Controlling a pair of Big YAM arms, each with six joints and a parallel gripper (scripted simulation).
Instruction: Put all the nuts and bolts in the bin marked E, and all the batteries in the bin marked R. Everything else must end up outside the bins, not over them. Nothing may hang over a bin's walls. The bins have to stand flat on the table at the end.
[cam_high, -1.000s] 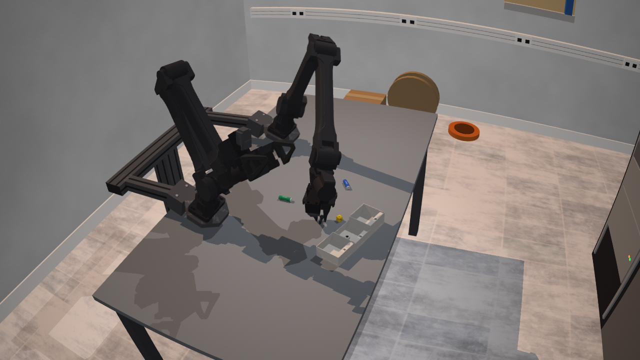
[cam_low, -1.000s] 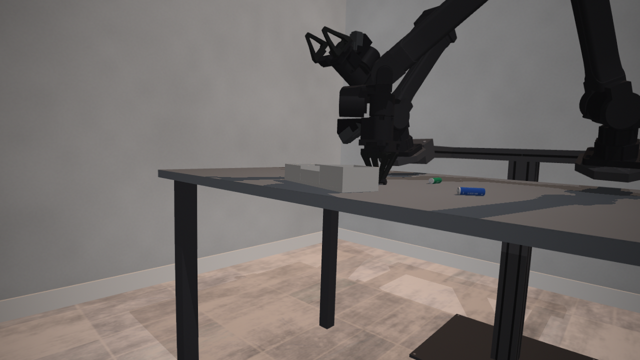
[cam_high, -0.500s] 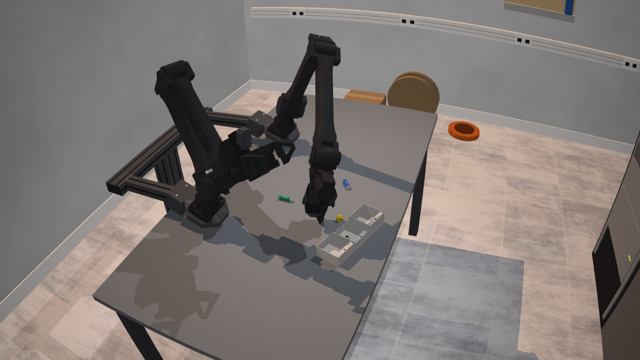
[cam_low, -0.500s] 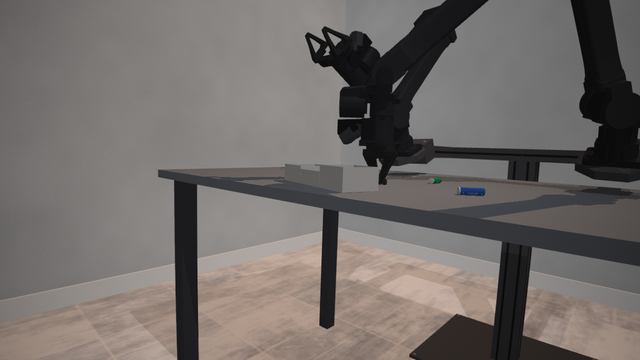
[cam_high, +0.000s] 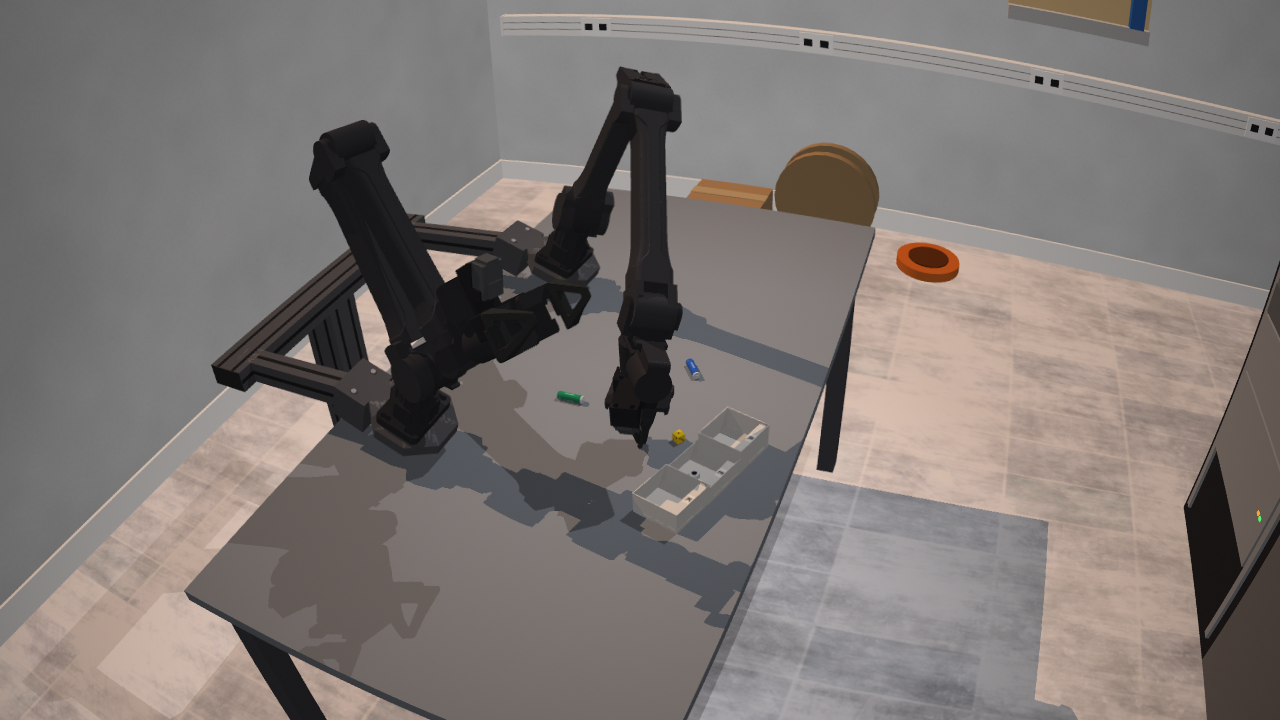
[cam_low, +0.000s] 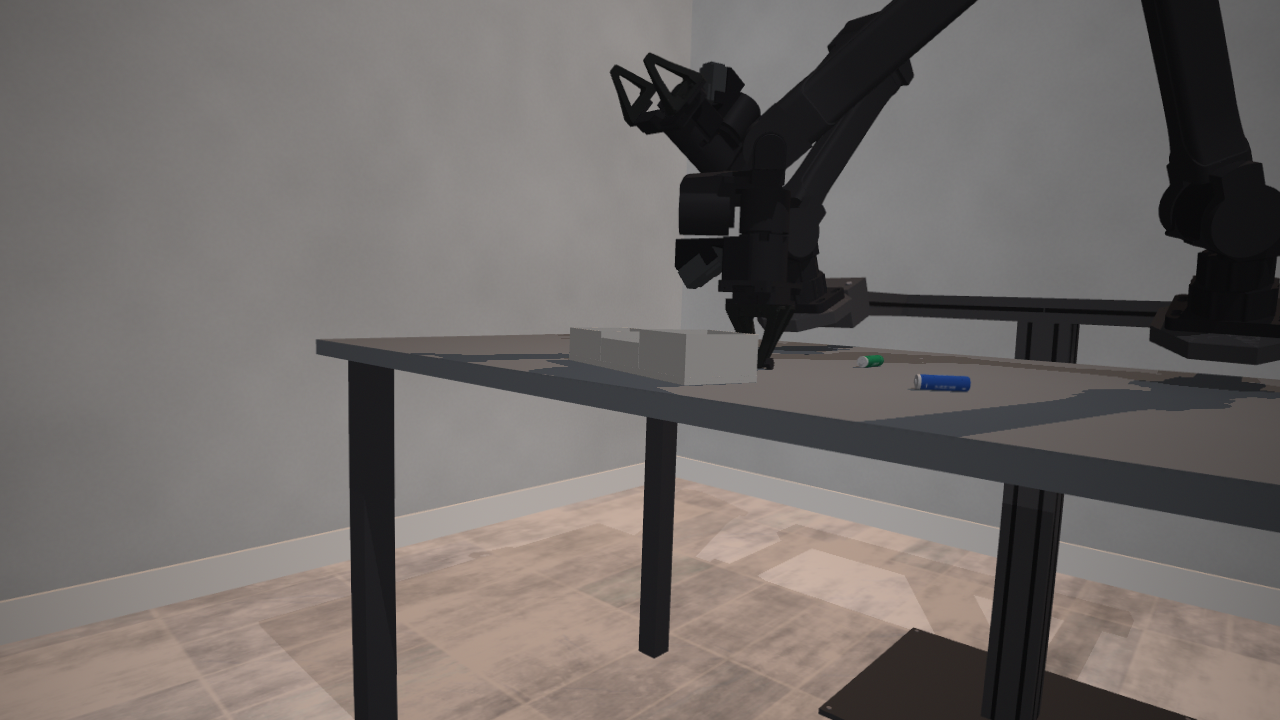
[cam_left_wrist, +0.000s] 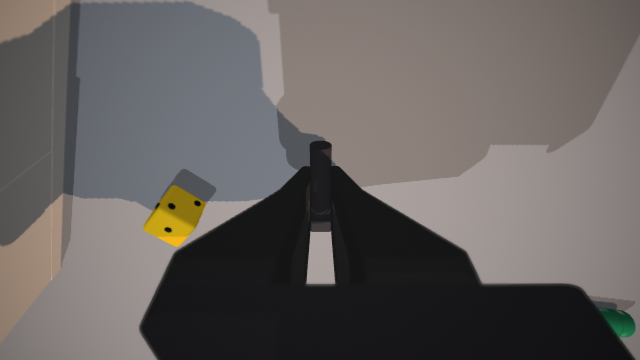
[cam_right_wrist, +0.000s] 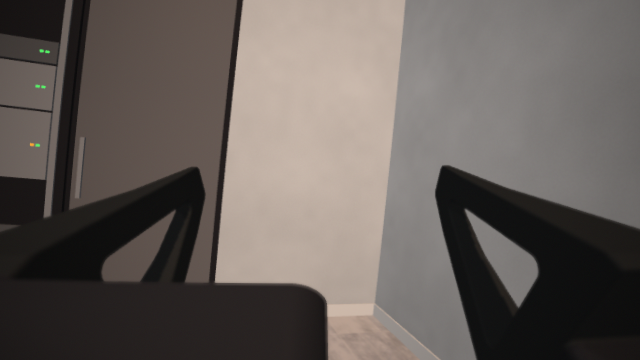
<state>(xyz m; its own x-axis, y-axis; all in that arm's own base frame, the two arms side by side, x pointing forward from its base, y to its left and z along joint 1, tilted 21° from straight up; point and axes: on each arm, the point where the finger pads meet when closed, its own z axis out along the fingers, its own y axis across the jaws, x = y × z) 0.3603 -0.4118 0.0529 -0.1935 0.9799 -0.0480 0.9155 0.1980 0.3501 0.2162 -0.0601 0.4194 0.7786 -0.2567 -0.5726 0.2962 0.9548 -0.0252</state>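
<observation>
The bin row lies 130 mm ahead of my left hand, 50 mm to the right of it and 10 mm above it. Round my left hand: hex nut 110 mm ahead, 60 mm to the right; yellow die 60 mm ahead, 20 mm to the left; black bolt 10 mm to the left.
</observation>
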